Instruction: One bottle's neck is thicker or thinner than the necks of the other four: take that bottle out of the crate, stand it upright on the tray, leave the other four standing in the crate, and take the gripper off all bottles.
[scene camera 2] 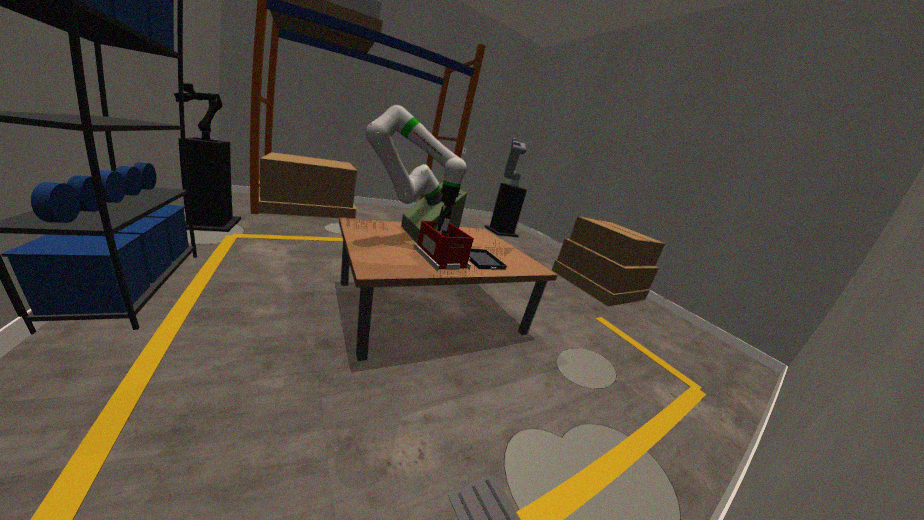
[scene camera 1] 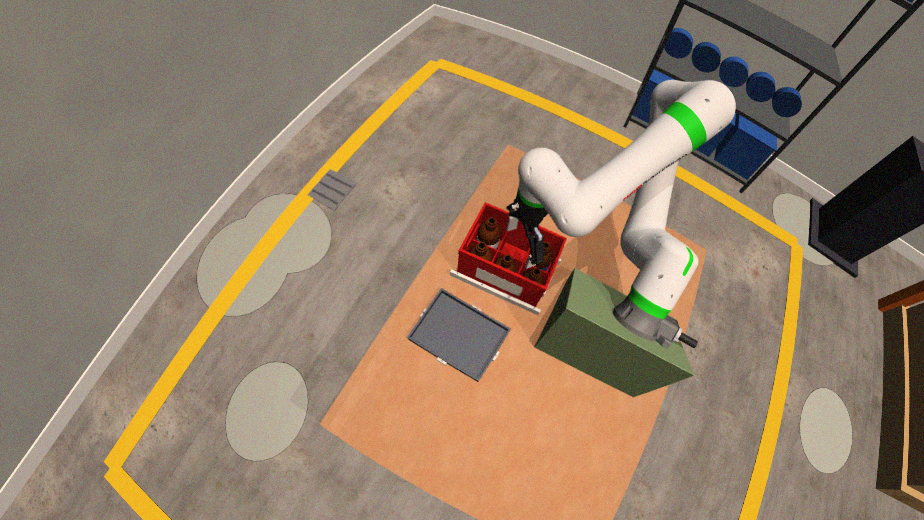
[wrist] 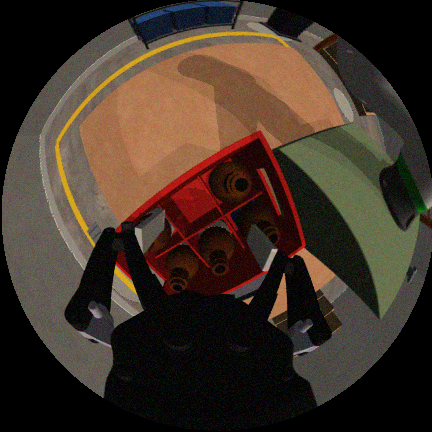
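Pixels of known places: gripper, between the fingertips: (scene camera 2: pixel 441 233) (scene camera 1: pixel 520 247) (wrist: pixel 207 226); arm's base, origin of its link: (scene camera 2: pixel 437 198) (scene camera 1: pixel 635 324) (wrist: pixel 396 198).
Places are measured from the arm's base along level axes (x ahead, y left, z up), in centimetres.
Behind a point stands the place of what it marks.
Note:
The red crate (scene camera 1: pixel 465 263) {x 50.8, y 2.7, z -15.6 cm} (scene camera 2: pixel 455 253) {x 54.3, y -6.3, z -17.7 cm} (wrist: pixel 261 136) {x 28.4, y -17.7, z -8.9 cm} stands on the table. Brown bottles stand in it: back left (scene camera 1: pixel 489 232) {x 49.9, y -9.7, z -14.0 cm} (wrist: pixel 161 239) {x 48.0, y -10.0, z -14.8 cm}, partly behind a finger in the wrist view; front left (scene camera 1: pixel 480 251) {x 48.3, y -1.1, z -11.2 cm} (wrist: pixel 181 265) {x 47.4, y -4.0, z -14.0 cm}; front middle (scene camera 1: pixel 506 261) {x 40.2, y -2.0, z -10.2 cm} (wrist: pixel 216 245) {x 39.6, y -4.9, z -14.0 cm}; front right (scene camera 1: pixel 535 276) {x 30.7, y -2.7, z -10.6 cm} (wrist: pixel 257 220) {x 31.4, y -5.9, z -13.9 cm}, partly hidden by the other finger; back right (scene camera 1: pixel 547 253) {x 31.1, y -12.5, z -12.6 cm} (wrist: pixel 227 181) {x 33.9, y -14.2, z -11.2 cm}. The back middle compartment is empty. I cannot tell which neck differs. My gripper (scene camera 1: pixel 522 242) {x 39.1, y -9.6, z -12.2 cm} (scene camera 2: pixel 444 226) {x 39.1, y -9.6, z -12.2 cm} (wrist: pixel 207 226) {x 39.1, y -9.6, z -12.2 cm} is open and empty, its fingertips low at the crate. The grey tray (scene camera 1: pixel 459 333) {x 42.1, y 19.3, z -25.9 cm} (scene camera 2: pixel 488 260) {x 42.9, y 23.6, z -25.9 cm} holds no bottle.
The green block (scene camera 1: pixel 614 342) {x 4.8, y 10.1, z 5.3 cm} (wrist: pixel 345 185) {x 15.8, y -6.8, z -7.7 cm} under the arm's base stands to the crate's right. A white strip (scene camera 1: pixel 494 292) {x 39.7, y 2.6, z -23.9 cm} runs along the crate's front foot, between crate and tray. A black shelf rack stands beyond the table, and stacked brown boxes (scene camera 2: pixel 607 261) stand on the floor.

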